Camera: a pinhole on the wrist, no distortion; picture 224 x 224 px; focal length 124.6 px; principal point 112.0 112.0 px. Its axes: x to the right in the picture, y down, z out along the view. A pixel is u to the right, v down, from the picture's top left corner.
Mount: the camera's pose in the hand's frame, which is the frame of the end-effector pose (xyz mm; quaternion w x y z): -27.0 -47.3 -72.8 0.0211 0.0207 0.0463 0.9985
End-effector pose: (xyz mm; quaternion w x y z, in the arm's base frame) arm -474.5 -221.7 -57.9 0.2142 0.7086 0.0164 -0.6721
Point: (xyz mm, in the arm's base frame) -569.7 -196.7 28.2
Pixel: 176.0 110.5
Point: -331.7 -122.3 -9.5
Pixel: behind the camera
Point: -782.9 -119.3 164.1
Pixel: 213.0 159.9
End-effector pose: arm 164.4 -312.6 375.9 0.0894 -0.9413 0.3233 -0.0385
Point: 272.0 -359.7 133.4
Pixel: 65.9 96.3
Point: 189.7 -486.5 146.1
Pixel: 58.1 33.2
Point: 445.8 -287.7 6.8
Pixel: 56.5 139.4
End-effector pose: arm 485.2 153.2 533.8 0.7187 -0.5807 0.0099 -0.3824
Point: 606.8 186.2 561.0
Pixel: 44.7 56.1
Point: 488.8 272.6 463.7
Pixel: 174.2 36.7
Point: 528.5 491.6 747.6
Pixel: 127.5 152.8
